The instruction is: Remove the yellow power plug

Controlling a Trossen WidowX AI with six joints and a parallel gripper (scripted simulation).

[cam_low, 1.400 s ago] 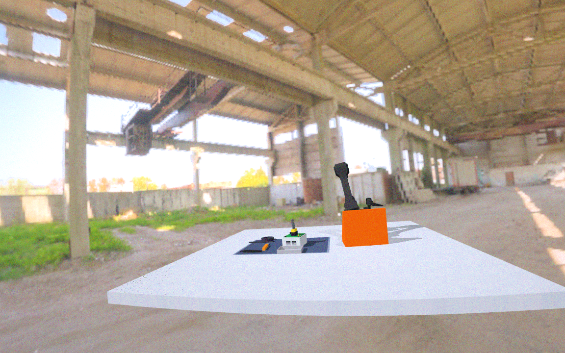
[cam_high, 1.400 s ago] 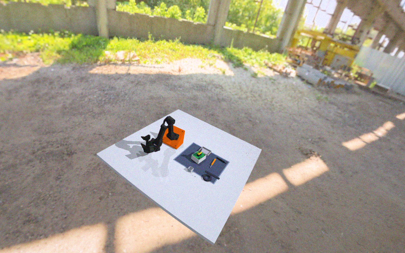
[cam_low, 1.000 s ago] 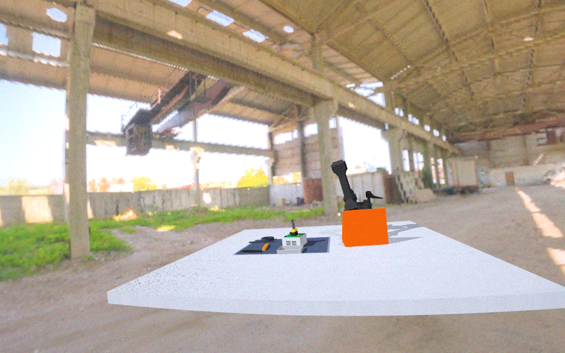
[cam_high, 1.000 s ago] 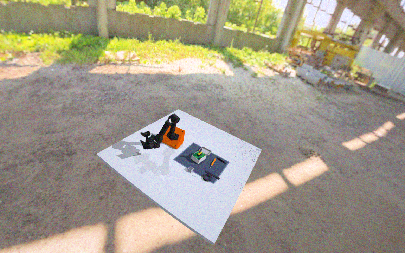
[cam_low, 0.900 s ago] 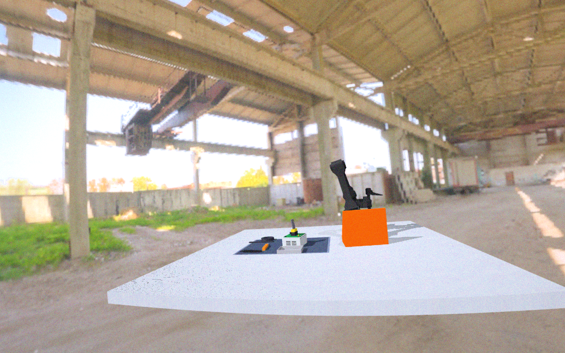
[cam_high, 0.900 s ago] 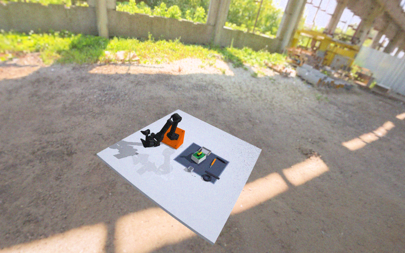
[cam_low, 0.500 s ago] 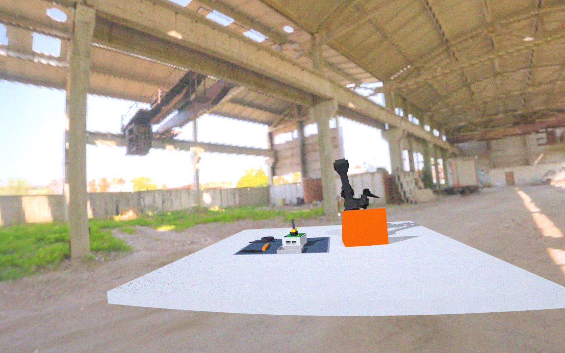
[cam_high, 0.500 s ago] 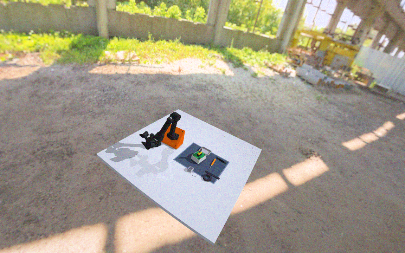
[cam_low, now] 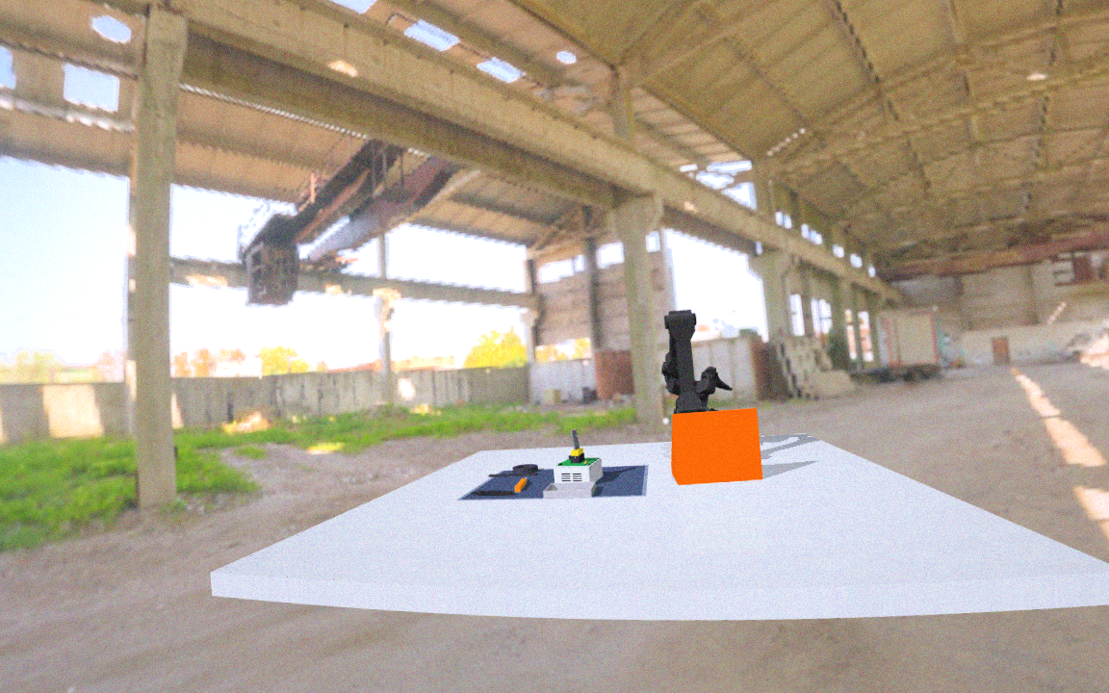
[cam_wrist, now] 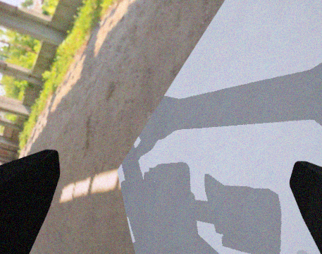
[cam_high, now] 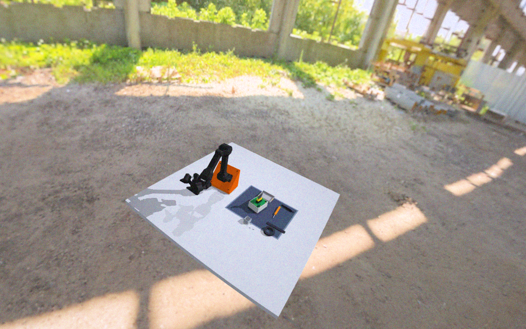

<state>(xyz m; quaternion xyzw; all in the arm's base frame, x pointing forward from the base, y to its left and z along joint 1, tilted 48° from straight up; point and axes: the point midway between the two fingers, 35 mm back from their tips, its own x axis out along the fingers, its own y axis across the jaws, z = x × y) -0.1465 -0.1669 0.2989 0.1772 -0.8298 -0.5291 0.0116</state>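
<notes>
Right now the yellow power plug is 50 cm ahead of my gripper tip, 28 cm to the left of it and 8 cm below it. Also, from my gripper tip: dark mat 55 cm ahead, 28 cm to the left, 16 cm below; then black rod 71 cm ahead, 16 cm to the left, 16 cm below.
</notes>
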